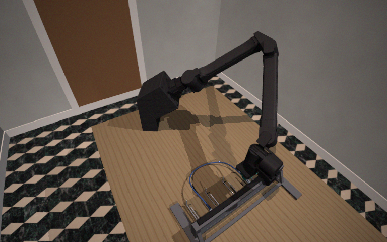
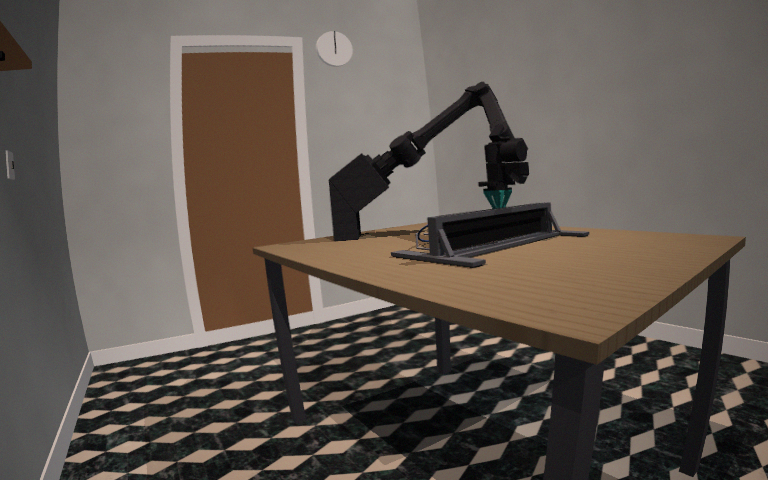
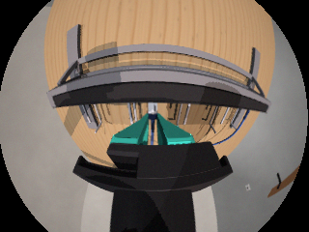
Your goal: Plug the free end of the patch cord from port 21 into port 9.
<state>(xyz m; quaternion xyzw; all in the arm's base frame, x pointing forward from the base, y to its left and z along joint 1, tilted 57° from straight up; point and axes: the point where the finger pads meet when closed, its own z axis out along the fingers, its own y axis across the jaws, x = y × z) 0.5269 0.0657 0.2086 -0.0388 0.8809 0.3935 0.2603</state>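
My hand is 2 cm short of the plug and 1 cm to the right of it.
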